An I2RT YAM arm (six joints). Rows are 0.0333 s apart.
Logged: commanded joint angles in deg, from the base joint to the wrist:
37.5 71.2 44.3 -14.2 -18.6 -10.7
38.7 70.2 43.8 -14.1 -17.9 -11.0
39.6 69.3 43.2 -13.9 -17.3 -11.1
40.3 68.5 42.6 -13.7 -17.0 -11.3
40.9 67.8 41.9 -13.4 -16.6 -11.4
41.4 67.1 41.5 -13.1 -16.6 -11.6
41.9 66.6 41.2 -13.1 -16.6 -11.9
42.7 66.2 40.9 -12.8 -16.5 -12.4
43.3 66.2 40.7 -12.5 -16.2 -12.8
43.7 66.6 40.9 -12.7 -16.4 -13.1
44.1 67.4 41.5 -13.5 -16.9 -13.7
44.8 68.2 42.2 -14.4 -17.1 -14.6
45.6 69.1 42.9 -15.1 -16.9 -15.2
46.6 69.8 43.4 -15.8 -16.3 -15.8
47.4 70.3 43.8 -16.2 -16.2 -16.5
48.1 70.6 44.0 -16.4 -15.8 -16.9
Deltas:
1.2 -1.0 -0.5 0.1 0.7 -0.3
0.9 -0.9 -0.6 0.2 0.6 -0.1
0.7 -0.8 -0.6 0.2 0.3 -0.2
0.6 -0.7 -0.7 0.3 0.4 -0.1
0.5 -0.7 -0.4 0.3 0.0 -0.2
0.5 -0.5 -0.3 0.0 0.0 -0.3
0.8 -0.4 -0.3 0.3 0.1 -0.5
0.6 0.0 -0.2 0.3 0.3 -0.4
0.4 0.4 0.2 -0.2 -0.2 -0.3
0.4 0.8 0.6 -0.8 -0.5 -0.6
0.7 0.8 0.7 -0.9 -0.2 -0.9
0.8 0.9 0.7 -0.7 0.2 -0.6
1.0 0.7 0.5 -0.7 0.6 -0.6
0.8 0.5 0.4 -0.4 0.1 -0.7
0.7 0.3 0.2 -0.2 0.4 -0.4

